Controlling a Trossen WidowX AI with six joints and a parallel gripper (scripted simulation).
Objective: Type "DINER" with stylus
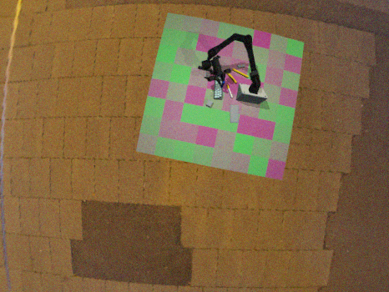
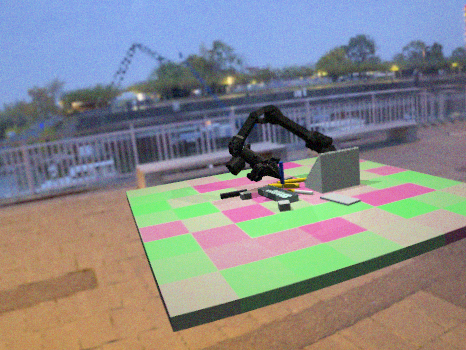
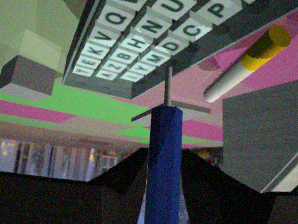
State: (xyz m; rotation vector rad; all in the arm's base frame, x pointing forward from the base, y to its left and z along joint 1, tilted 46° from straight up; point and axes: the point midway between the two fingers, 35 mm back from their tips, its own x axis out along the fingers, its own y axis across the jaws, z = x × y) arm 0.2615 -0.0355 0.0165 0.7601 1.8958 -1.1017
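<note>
My gripper tip is 80 mm above the white pen, 70 mm past it and 10 mm to the left of it. From my gripper tip the other things lie so: blue stylus 10 mm below; then flat grey slab 180 mm to the left, 160 mm behind, 80 mm below; then black bar 170 mm ahead, 150 mm to the right, 70 mm below.
</note>
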